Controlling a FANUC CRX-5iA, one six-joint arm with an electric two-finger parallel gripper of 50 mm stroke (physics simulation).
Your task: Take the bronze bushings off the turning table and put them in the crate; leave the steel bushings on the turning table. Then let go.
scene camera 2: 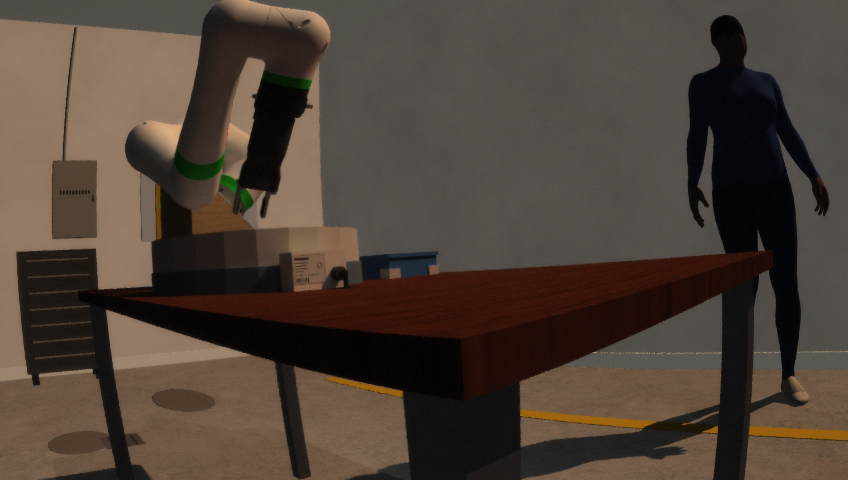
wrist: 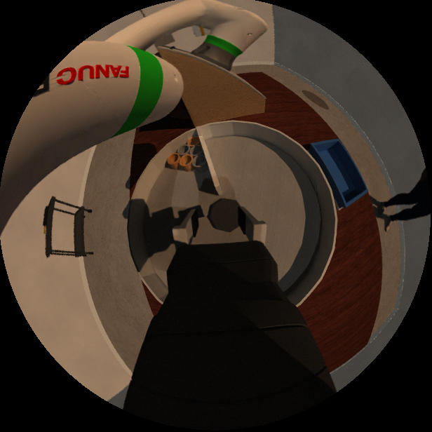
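Seen in the pictures: gripper, between the fingertips: [scene camera 2: 248,214]; arm's base, origin of its link: [scene camera 2: 217,214].
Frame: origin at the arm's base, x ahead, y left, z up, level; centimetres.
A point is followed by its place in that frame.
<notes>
My gripper [scene camera 2: 250,212] {x 49.2, y -9.1, z -5.3 cm} [wrist: 217,216] is open and empty, above the turning table [scene camera 2: 255,246] {x 67.5, y -15.1, z -12.2 cm} [wrist: 265,175] near its dark centre hub. In the wrist view, a small cluster of bushings stands on the turning table near its upper left rim, beside a straight divider [wrist: 209,165]. Two bronze bushings [wrist: 173,161] [wrist: 186,161] stand side by side, and another bronze bushing [wrist: 193,141] is farther up. A grey steel bushing [wrist: 183,149] stands between them; more steel ones at the right are partly in shadow. The blue crate [scene camera 2: 410,265] {x 51.5, y 26.8, z -17.0 cm} [wrist: 331,175] stands beside the turning table; no bushing shows in it.
The turning table's raised rim surrounds the cluster. A wooden wedge-shaped stand [scene camera 2: 214,217] {x 14.2, y -5.5, z -2.2 cm} [wrist: 220,95] under the arm's base is close behind the rim. A labelled box [scene camera 2: 303,272] {x 73.0, y -9.5, z -16.6 cm} is at the turning table's front. A person [scene camera 2: 740,130] stands beyond the brown table [scene camera 2: 476,297] {x 114.7, y -14.3, z -19.3 cm} [wrist: 355,250].
</notes>
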